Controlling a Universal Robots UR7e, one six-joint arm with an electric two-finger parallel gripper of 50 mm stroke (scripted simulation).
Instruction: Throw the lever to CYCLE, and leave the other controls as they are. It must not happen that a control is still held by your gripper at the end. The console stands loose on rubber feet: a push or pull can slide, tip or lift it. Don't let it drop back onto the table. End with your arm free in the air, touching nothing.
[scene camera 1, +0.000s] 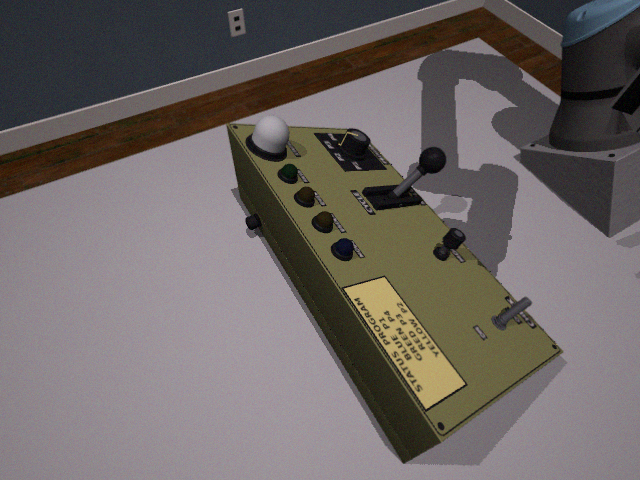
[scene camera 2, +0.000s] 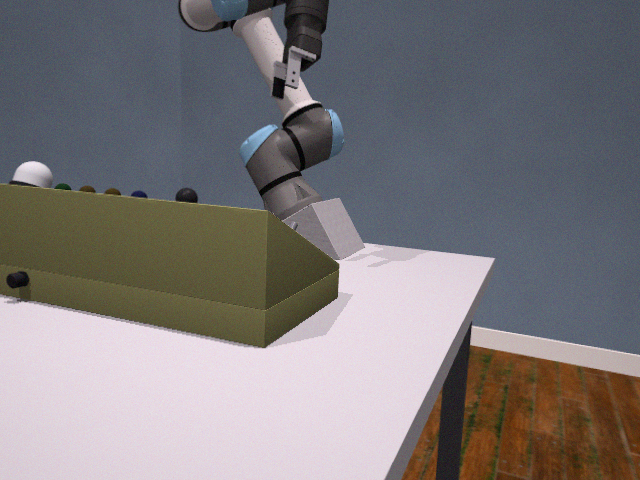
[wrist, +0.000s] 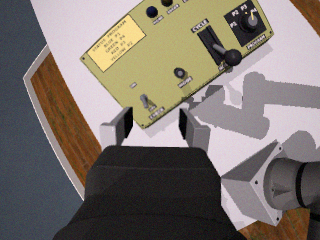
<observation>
olive console: scene camera 1; scene camera 2 239, 274; wrist
same spot on olive console: (wrist: 136, 57) = (scene camera 1: 426, 306)
</observation>
